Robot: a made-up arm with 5 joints. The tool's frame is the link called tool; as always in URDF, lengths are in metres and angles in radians. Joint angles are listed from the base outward. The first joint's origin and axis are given. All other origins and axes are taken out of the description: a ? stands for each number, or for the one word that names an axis. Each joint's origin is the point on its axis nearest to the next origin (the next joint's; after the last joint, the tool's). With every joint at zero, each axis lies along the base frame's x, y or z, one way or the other. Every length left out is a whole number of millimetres.
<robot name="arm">
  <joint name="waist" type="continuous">
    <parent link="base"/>
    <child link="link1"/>
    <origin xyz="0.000 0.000 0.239"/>
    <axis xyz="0 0 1"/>
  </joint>
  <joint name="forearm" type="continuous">
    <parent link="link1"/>
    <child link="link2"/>
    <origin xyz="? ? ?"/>
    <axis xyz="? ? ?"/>
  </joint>
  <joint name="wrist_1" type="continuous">
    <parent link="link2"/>
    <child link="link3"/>
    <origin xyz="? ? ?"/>
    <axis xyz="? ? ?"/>
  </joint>
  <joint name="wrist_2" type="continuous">
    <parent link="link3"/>
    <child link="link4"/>
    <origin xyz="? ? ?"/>
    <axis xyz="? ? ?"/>
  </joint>
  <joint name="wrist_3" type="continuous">
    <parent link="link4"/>
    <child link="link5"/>
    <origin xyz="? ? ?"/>
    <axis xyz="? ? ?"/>
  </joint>
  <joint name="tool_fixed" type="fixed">
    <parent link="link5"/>
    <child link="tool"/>
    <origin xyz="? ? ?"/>
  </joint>
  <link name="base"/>
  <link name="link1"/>
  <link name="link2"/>
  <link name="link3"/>
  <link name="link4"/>
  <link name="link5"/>
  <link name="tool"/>
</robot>
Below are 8 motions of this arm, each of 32 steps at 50 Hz.
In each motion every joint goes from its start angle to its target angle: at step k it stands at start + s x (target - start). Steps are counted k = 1, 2, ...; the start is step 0. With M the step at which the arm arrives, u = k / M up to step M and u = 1 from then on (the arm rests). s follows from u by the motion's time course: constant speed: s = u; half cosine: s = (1 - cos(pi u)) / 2; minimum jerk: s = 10 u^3 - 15 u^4 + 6 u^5.
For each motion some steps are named. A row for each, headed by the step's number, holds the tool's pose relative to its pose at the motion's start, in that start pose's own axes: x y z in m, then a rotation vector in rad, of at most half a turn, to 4 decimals.
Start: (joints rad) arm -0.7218 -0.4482 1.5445 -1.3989 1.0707
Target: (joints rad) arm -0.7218 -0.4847 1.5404 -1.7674 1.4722
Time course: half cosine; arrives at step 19
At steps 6, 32:
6: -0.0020 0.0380 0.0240 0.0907 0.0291 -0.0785
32: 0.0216 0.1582 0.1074 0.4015 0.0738 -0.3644

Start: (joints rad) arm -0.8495 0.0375 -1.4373 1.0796 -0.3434
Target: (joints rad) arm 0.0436 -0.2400 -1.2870 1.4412 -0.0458
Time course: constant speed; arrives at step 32
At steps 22, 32:
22: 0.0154 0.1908 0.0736 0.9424 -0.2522 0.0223
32: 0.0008 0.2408 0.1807 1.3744 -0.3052 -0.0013

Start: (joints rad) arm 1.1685 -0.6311 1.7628 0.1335 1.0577
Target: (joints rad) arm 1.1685 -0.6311 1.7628 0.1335 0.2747
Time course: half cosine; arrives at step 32
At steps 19, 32:
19: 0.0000 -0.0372 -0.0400 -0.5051 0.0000 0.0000
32: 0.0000 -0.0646 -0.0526 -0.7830 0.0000 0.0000

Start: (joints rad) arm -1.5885 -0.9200 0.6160 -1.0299 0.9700
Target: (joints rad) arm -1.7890 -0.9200 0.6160 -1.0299 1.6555
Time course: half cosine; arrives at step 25
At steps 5, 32:
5: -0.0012 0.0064 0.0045 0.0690 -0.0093 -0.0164
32: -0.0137 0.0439 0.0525 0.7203 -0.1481 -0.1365

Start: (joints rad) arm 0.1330 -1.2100 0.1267 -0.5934 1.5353
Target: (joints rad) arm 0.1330 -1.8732 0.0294 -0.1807 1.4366
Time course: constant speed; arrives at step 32
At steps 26, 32:
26: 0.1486 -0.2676 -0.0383 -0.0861 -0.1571 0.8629
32: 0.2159 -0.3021 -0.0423 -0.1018 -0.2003 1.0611

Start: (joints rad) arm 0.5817 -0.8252 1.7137 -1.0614 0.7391
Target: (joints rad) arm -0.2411 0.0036 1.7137 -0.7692 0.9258
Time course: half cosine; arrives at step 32
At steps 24, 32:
24: -0.0250 -0.0692 -0.1066 1.0958 0.1443 0.1410
32: -0.0347 -0.0541 -0.1410 1.2984 0.1081 0.1500

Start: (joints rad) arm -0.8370 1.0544 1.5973 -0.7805 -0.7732
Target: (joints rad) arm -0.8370 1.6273 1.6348 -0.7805 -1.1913
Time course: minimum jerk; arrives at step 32
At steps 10, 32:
10: 0.0109 -0.0039 -0.0209 -0.0067 -0.0582 0.0510
32: 0.0846 0.0073 -0.1060 -0.0307 -0.3686 0.2151

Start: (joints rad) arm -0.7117 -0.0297 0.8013 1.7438 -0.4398
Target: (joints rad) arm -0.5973 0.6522 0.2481 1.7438 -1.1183
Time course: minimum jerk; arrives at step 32
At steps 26, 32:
26: -0.0861 -0.1207 0.3569 -1.0718 0.6024 0.2397
32: -0.0825 -0.1287 0.3807 -1.1207 0.6290 0.2746

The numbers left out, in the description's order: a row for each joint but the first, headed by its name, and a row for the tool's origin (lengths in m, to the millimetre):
forearm: xyz 0.108 0.021 0.000, axis 0 1 0
wrist_1: xyz 0.004 0.000 -0.085, axis 0 0 1
wrist_2: xyz 0.100 -0.149 0.000, axis 0 -1 0
wrist_3: xyz -0.440 0.000 -0.103, axis 1 0 0
tool: xyz 0.000 0.096 -0.052

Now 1 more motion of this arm.
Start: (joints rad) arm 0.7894 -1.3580 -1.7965 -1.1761 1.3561
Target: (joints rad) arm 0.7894 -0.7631 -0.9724 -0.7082 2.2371
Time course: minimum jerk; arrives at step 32
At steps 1, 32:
1: 0.0000 0.0000 0.0000 0.0000 -0.0001 0.0002
32: 0.0028 0.0073 0.0523 -0.1298 0.0524 0.2977

